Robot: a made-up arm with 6 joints.
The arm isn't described. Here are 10 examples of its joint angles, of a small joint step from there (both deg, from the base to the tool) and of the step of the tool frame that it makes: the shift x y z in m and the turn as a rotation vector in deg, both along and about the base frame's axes.
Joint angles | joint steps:
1: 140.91 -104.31 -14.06 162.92 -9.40 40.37 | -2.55 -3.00 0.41 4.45 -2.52 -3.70
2: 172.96 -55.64 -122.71 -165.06 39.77 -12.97 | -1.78 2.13 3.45 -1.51 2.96 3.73
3: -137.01 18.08 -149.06 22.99 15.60 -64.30 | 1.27 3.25 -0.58 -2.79 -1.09 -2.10
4: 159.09 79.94 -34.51 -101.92 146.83 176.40 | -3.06 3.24 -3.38 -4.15 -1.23 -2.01
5: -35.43 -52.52 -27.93 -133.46 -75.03 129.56 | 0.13 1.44 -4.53 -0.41 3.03 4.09
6: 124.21 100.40 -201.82 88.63 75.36 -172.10 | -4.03 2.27 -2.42 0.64 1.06 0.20
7: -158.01 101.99 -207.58 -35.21 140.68 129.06 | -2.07 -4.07 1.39 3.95 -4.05 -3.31
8: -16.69 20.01 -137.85 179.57 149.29 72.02 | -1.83 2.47 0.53 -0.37 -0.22 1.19
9: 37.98 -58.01 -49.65 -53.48 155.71 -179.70 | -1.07 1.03 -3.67 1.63 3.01 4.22
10: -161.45 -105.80 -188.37 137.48 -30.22 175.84 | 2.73 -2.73 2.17 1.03 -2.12 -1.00
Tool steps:
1: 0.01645 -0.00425 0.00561 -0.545 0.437 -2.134
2: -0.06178 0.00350 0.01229 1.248 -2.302 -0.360
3: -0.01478 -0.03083 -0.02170 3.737 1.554 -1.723
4: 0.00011 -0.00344 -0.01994 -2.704 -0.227 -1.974
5: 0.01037 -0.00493 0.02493 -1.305 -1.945 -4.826
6: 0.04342 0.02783 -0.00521 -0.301 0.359 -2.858
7: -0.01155 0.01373 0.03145 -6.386 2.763 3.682
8: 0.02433 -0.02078 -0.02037 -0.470 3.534 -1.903
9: -0.01047 -0.00840 0.01889 0.461 -2.310 -5.005
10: -0.02083 0.02700 -0.00987 1.016 -1.082 3.597
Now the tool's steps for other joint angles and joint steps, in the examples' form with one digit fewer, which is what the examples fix.
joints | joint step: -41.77 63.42 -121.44 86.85 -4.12 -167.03 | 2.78 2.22 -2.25 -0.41 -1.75 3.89
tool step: 0.0257 0.0233 -0.0050 1.24 -1.67 -0.52
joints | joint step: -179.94 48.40 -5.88 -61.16 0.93 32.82 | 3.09 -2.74 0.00 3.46 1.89 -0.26
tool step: -0.0187 0.0113 -0.0092 3.28 1.86 1.75
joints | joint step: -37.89 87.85 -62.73 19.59 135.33 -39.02 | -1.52 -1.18 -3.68 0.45 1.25 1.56
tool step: 0.0331 -0.0255 -0.0102 -2.30 -2.41 -0.67
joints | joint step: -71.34 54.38 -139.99 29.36 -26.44 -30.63 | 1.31 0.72 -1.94 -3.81 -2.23 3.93
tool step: 0.0201 0.0132 0.0158 -3.90 -1.07 1.92
